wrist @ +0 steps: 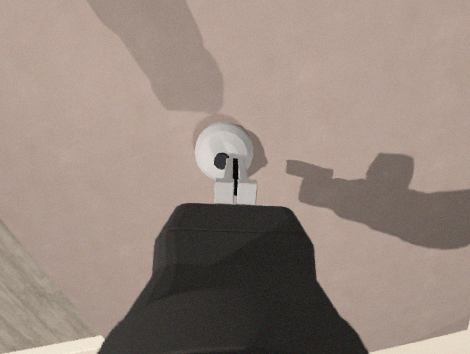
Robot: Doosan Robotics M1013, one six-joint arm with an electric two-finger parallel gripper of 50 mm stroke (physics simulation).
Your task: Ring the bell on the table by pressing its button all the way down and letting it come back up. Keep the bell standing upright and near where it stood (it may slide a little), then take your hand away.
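Frame: origin at the arm's base, x ahead, y left, z up, level; millimetres.
Seen in the pictures: gripper, fingertip midpoint: (234,169).
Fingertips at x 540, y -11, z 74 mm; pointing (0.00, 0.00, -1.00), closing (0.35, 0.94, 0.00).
Offsets run from my fingertips to a thing's top centre. Level surfaces: height alone.
The bell @[dz -36, dx -3, dy -14 mm] (224,138) is a round, light grey-white dome standing upright on the pinkish-brown table @[dz -102 mm] (100,200), near the middle of the view. Its small black button @[dz -36, dx -3, dy -14 mm] (220,160) shows on the near side of the dome, just left of the fingertips, and looks partly covered by them. My gripper (234,169) is shut and empty, its two light fingers together. The fingertips overlap the lower right part of the bell in the view. Their height above the button, and whether they touch it, cannot be told from this view.
Shadows of the arm (390,205) fall on the table at the right and at the upper left. The table's edge runs diagonally at the lower left, with a grey wood-grain floor (30,295) beyond it. Pale strips show at both bottom corners.
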